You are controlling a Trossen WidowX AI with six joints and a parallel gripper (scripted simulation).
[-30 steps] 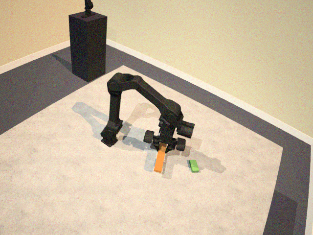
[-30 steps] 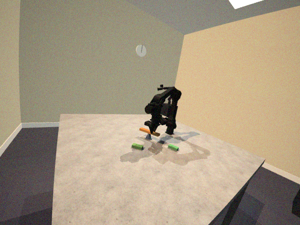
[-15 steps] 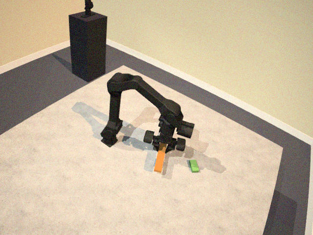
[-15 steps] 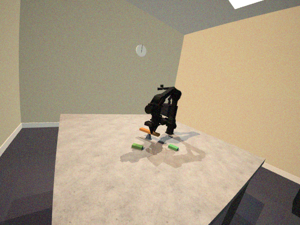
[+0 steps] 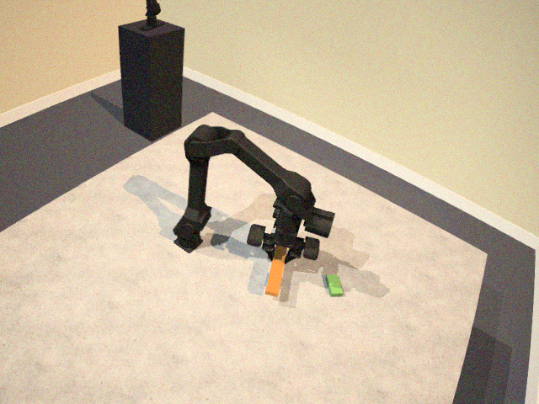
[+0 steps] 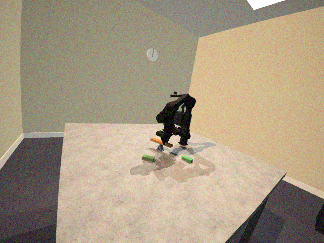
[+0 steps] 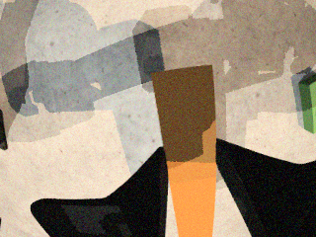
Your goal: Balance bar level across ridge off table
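Now: the orange bar 30 mm to the right of my gripper tip and 10 mm ahead of it.
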